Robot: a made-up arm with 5 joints. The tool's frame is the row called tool.
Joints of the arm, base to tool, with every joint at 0 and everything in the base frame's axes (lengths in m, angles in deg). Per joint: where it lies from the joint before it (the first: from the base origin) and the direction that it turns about. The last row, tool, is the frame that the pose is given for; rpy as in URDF.
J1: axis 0 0 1 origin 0.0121 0.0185 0.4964
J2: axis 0 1 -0.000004 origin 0.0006 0.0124 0.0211
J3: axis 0 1 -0.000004 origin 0.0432 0.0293 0.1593
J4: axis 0 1 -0.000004 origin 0.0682 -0.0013 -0.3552
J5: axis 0 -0.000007 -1 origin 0.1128 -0.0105 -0.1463
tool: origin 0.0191 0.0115 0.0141 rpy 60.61 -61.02 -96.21
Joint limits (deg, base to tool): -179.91..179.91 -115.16..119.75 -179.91..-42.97 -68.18..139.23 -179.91..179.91
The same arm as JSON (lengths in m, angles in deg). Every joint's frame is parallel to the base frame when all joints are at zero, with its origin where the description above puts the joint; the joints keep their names.
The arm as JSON. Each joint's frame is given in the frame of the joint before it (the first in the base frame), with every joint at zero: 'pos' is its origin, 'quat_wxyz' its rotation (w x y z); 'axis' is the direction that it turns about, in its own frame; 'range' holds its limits. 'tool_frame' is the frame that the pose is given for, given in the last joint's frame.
{
  "length_unit": "m",
  "angle_unit": "deg",
  "joints": [
    {
      "joint": "J1",
      "pos": [
        0.0121,
        0.0185,
        0.4964
      ],
      "quat_wxyz": [
        1.0,
        0.0,
        0.0,
        0.0
      ],
      "axis": [
        0.0,
        0.0,
        1.0
      ],
      "range": [
        -179.91,
        179.91
      ]
    },
    {
      "joint": "J2",
      "pos": [
        0.0006,
        0.0124,
        0.0211
      ],
      "quat_wxyz": [
        1.0,
        0.0,
        0.0,
        0.0
      ],
      "axis": [
        0.0,
        1.0,
        0.0
      ],
      "range": [
        -115.16,
        119.75
      ]
    },
    {
      "joint": "J3",
      "pos": [
        0.0432,
        0.0293,
        0.1593
      ],
      "quat_wxyz": [
        1.0,
        0.0,
        0.0,
        0.0
      ],
      "axis": [
        0.0,
        1.0,
        0.0
      ],
      "range": [
        -179.91,
        -42.97
      ]
    },
    {
      "joint": "J4",
      "pos": [
        0.0682,
        -0.0013,
        -0.3552
      ],
      "quat_wxyz": [
        1.0,
        0.0,
        0.0,
        0.0
      ],
      "axis": [
        0.0,
        1.0,
        0.0
      ],
      "range": [
        -68.18,
        139.23
      ]
    },
    {
      "joint": "J5",
      "pos": [
        0.1128,
        -0.0105,
        -0.1463
      ],
      "quat_wxyz": [
        1.0,
        0.0,
        0.0,
        0.0
      ],
      "axis": [
        0.0,
        0.0,
        -1.0
      ],
      "range": [
        -179.91,
        179.91
      ]
    }
  ],
  "tool_frame": {
    "pos": [
      0.0191,
      0.0115,
      0.0141
    ],
    "quat_wxyz": [
      0.687387,
      -0.035965,
      -0.616296,
      -0.382602
    ]
  }
}

